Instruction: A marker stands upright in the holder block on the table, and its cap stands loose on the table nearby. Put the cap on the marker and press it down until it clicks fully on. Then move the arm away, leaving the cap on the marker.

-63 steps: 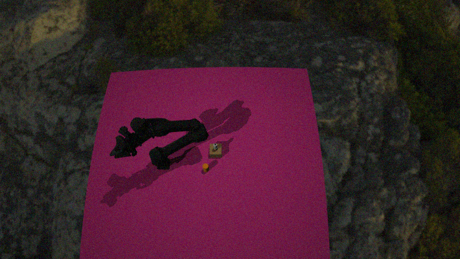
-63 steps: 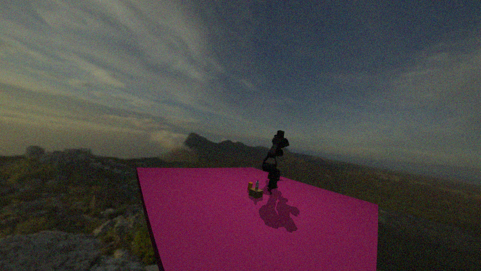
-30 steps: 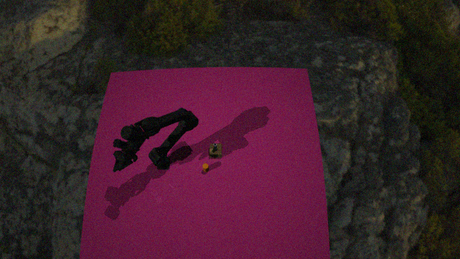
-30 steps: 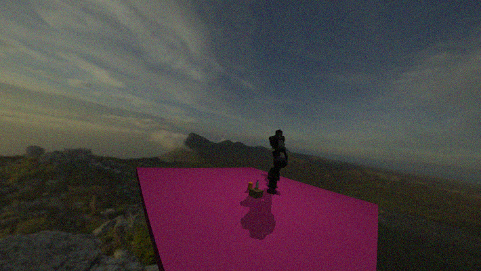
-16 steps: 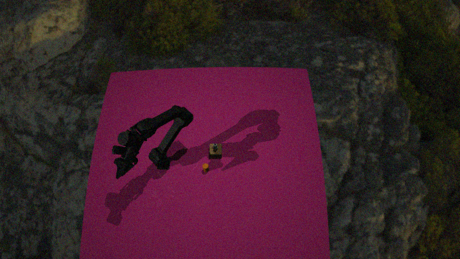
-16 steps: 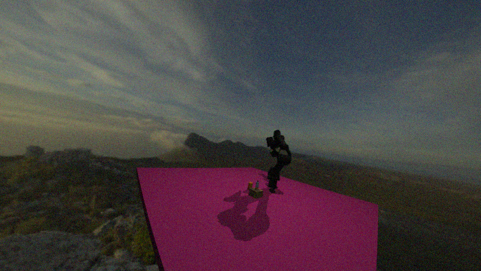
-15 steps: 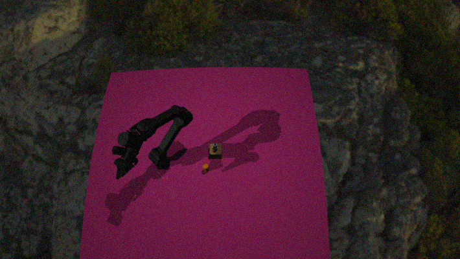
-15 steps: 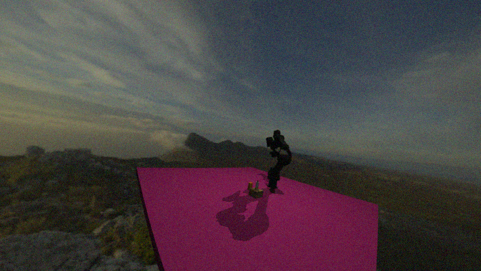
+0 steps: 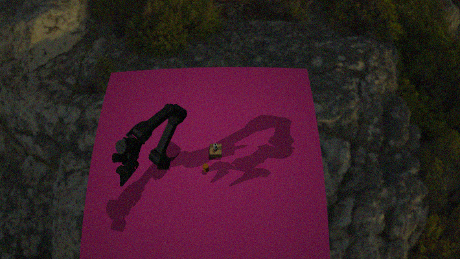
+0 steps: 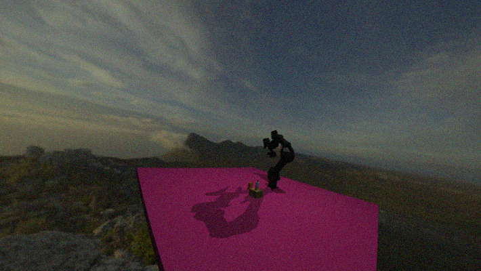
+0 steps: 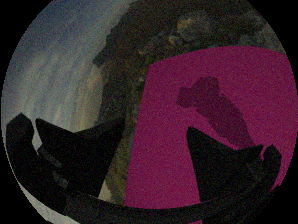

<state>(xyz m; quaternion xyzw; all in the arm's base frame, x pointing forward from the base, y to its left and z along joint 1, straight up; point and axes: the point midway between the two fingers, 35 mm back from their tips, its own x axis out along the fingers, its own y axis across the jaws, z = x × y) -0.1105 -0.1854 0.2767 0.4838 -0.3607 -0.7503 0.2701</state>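
The orange cap is 350 mm ahead of my gripper tip, 180 mm to the left of it and 230 mm below it. The rest, counted from my gripper tip: tan holder block: 400 mm ahead, 280 mm to the left, 240 mm below.
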